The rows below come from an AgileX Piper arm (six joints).
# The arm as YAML. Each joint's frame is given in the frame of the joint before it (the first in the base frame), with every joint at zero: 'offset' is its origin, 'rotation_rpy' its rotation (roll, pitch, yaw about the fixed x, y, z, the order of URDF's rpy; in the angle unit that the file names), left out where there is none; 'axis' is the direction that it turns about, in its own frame. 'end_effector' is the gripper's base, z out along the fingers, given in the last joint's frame.
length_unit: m
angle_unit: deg
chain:
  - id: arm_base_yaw
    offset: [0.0, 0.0, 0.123]
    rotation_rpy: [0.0, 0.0, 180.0]
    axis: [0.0, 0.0, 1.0]
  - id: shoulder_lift
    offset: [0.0, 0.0, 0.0]
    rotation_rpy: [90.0, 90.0, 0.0]
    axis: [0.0, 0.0, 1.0]
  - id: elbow
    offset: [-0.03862, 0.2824, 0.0]
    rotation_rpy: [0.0, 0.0, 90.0]
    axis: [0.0, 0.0, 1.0]
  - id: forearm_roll
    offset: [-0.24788, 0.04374, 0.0]
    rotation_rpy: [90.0, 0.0, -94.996]
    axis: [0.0, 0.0, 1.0]
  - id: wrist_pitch
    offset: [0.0, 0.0, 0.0]
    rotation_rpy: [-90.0, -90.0, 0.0]
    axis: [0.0, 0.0, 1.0]
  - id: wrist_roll
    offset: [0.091, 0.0, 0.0]
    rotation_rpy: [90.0, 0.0, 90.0]
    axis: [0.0, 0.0, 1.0]
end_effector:
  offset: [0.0, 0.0, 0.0]
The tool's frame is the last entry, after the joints.
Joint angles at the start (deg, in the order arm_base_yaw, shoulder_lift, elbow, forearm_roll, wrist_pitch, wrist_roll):
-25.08 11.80 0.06 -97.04 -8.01 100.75
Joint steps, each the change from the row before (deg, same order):
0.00 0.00 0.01 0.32 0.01 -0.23
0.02 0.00 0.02 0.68 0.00 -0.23
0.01 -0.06 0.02 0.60 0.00 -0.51
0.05 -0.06 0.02 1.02 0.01 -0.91
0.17 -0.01 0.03 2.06 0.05 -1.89
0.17 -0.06 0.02 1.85 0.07 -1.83
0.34 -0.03 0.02 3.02 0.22 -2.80
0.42 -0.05 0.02 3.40 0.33 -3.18
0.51 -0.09 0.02 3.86 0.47 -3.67
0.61 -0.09 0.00 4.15 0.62 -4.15
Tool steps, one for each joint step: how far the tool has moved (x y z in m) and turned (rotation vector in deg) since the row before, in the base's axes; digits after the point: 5 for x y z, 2 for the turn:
0.00000 -0.00001 0.00001 0.07 -0.06 -0.02
0.00002 0.00004 0.00003 0.40 -0.20 -0.03
-0.00005 0.00005 0.00009 0.04 -0.14 0.01
-0.00003 0.00009 0.00018 0.04 -0.20 0.04
0.00007 0.00015 0.00029 0.06 -0.30 0.11
-0.00001 0.00013 0.00036 -0.10 -0.28 0.10
0.00003 0.00006 0.00055 0.04 -0.44 0.09
-0.00003 -0.00003 0.00059 0.01 -0.47 0.03
-0.00013 -0.00015 0.00063 -0.04 -0.48 -0.04
-0.00019 -0.00029 0.00063 -0.22 -0.37 -0.09

